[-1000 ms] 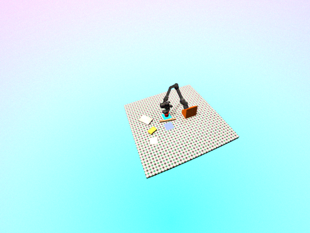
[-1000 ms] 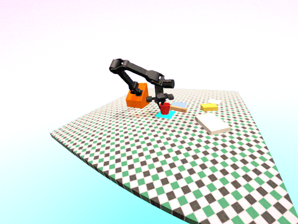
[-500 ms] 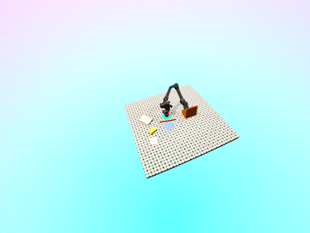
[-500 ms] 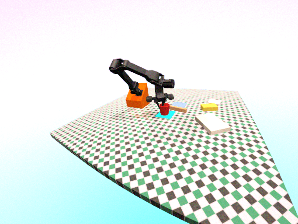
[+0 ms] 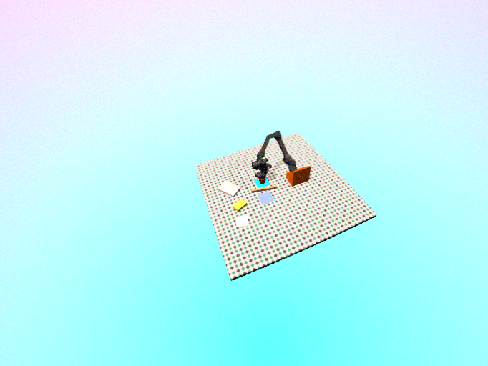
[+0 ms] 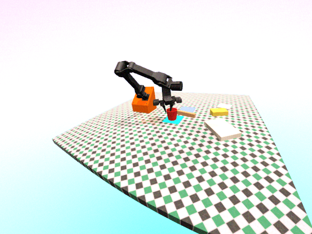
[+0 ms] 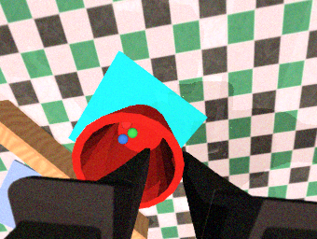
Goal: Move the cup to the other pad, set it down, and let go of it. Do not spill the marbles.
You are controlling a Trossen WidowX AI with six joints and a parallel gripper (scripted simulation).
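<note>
My gripper tip is 20 mm short of the red cup, 10 mm to the right of it and 10 mm above it. Also, from my gripper tip: blue marble (30 mm ahead, 30 mm to the left, 40 mm below); then green marble (30 mm ahead, 20 mm to the left, 40 mm below); then cyan pad (30 mm ahead, 20 mm to the left, 60 mm below).
</note>
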